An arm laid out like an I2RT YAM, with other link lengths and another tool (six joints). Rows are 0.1 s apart.
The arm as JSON. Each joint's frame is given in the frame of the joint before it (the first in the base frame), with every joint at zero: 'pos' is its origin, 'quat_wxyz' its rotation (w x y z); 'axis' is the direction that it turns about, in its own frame. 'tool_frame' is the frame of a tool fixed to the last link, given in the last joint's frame.
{
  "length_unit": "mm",
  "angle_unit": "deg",
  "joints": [
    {
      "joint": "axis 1",
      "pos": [
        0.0,
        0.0,
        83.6
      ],
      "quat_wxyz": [
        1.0,
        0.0,
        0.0,
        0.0
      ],
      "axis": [
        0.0,
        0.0,
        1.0
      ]
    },
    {
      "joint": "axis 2",
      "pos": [
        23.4,
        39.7,
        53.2
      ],
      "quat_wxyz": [
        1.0,
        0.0,
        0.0,
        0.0
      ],
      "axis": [
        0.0,
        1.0,
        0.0
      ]
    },
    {
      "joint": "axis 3",
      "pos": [
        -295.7,
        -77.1,
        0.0
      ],
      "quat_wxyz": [
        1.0,
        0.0,
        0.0,
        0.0
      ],
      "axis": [
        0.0,
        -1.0,
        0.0
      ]
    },
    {
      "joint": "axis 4",
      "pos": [
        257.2,
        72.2,
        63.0
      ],
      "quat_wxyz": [
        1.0,
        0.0,
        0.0,
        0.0
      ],
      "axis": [
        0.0,
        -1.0,
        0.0
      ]
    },
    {
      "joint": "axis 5",
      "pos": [
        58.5,
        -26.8,
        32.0
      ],
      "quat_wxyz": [
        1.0,
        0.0,
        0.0,
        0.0
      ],
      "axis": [
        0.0,
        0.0,
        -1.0
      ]
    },
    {
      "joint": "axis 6",
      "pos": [
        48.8,
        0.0,
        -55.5
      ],
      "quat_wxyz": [
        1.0,
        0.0,
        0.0,
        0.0
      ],
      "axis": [
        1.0,
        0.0,
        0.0
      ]
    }
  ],
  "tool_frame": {
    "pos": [
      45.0,
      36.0,
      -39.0
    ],
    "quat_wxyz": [
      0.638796,
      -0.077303,
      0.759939,
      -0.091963
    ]
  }
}
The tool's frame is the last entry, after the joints.
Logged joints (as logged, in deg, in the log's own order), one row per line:
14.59 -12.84 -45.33 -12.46 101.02 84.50
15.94 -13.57 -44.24 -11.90 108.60 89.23
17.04 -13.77 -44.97 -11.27 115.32 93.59
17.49 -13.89 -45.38 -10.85 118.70 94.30
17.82 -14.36 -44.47 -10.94 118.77 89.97
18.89 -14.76 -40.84 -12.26 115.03 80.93
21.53 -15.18 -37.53 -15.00 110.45 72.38
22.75 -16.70 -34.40 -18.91 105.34 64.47
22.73 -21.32 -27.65 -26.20 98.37 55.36
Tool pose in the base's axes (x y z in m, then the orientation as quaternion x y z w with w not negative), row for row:
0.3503 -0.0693 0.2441 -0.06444 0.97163 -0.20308 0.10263
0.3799 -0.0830 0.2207 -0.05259 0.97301 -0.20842 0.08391
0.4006 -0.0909 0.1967 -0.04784 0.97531 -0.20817 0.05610
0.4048 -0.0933 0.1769 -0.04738 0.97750 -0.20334 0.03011
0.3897 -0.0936 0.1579 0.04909 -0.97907 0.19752 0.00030
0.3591 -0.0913 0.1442 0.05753 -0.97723 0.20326 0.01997
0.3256 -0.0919 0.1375 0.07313 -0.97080 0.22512 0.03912
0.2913 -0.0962 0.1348 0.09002 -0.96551 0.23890 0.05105
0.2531 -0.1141 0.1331 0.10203 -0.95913 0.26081 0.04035
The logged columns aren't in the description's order. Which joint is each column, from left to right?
Columns, left to right: axis 5, axis 1, axis 4, axis 6, axis 2, axis 3.
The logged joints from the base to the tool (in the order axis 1, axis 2, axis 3, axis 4, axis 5, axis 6), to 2 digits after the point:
-12.84 101.02 84.50 -45.33 14.59 -12.46
-13.57 108.60 89.23 -44.24 15.94 -11.90
-13.77 115.32 93.59 -44.97 17.04 -11.27
-13.89 118.70 94.30 -45.38 17.49 -10.85
-14.36 118.77 89.97 -44.47 17.82 -10.94
-14.76 115.03 80.93 -40.84 18.89 -12.26
-15.18 110.45 72.38 -37.53 21.53 -15.00
-16.70 105.34 64.47 -34.40 22.75 -18.91
-21.32 98.37 55.36 -27.65 22.73 -26.20

